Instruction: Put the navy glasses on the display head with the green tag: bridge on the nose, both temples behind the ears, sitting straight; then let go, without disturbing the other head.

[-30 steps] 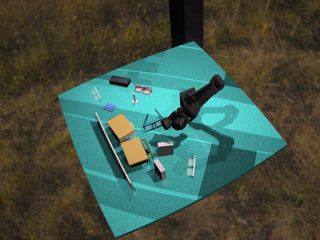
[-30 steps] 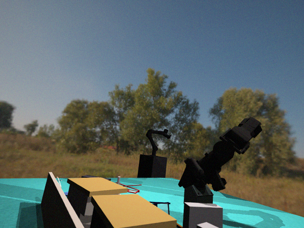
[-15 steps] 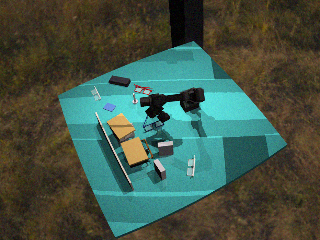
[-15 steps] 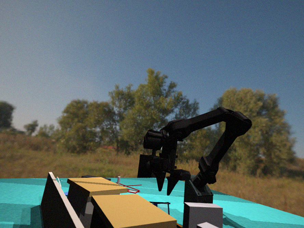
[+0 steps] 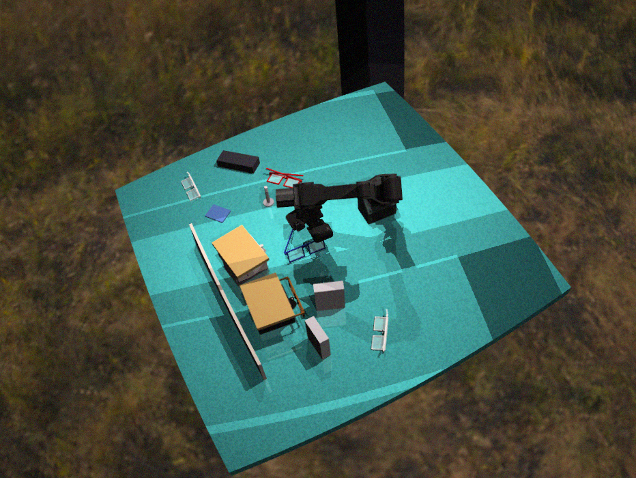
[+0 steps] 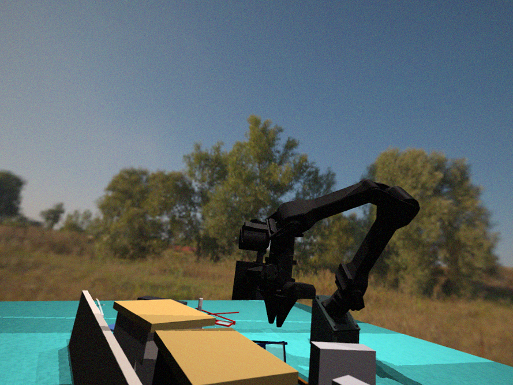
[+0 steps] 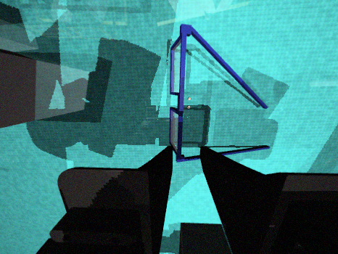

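Now: gripper tip 2 cm short of the round base, 27 cm to the left of it and 5 cm above it. Also, from my gripper tip: blue flat patch: 20 cm ahead, 35 cm to the right, 8 cm below; then long board: 36 cm ahead, 2 cm to the left, 2 cm below; then dark box: 1 cm ahead, 52 cm to the right, 6 cm below.
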